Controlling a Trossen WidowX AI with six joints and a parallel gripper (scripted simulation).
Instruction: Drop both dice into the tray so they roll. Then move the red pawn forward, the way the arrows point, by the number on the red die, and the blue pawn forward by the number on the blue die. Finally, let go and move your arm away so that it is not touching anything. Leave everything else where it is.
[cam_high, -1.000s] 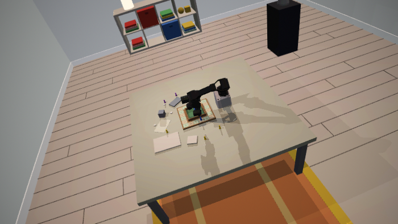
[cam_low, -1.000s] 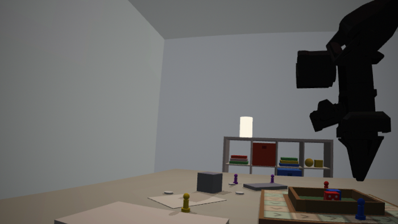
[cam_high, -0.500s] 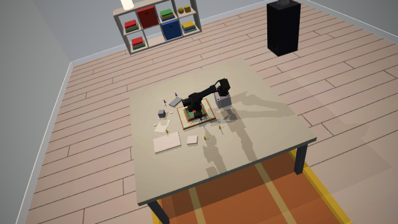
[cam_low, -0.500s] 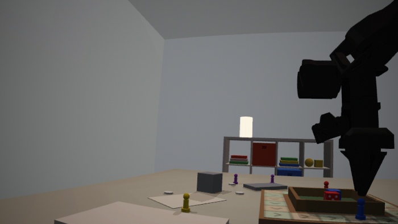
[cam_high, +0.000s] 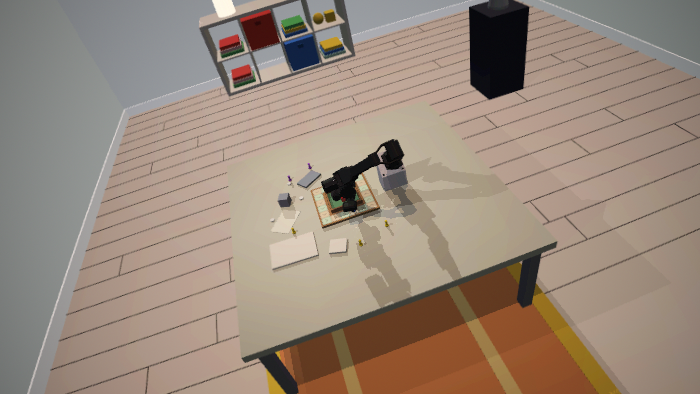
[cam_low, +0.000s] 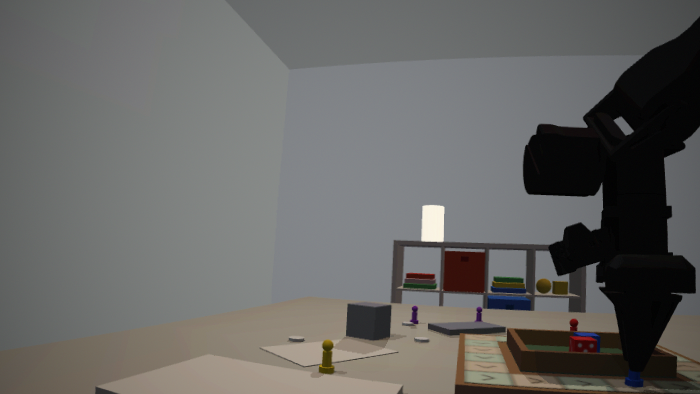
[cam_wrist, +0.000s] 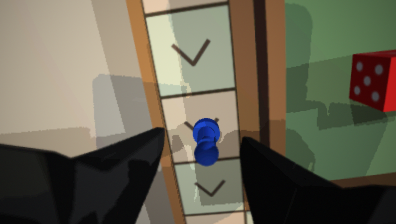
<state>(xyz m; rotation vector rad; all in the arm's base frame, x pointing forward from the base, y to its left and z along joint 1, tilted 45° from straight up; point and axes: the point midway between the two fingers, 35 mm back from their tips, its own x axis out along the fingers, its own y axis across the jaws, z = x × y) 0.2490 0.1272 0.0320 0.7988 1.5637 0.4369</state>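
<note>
Right now my gripper tip is right at the blue pawn. Also, from my gripper tip: red pawn: 22 cm to the right; then dark cube: 30 cm ahead, 23 cm to the right, 1 cm below; then die: 10 cm to the right, 2 cm ahead.
</note>
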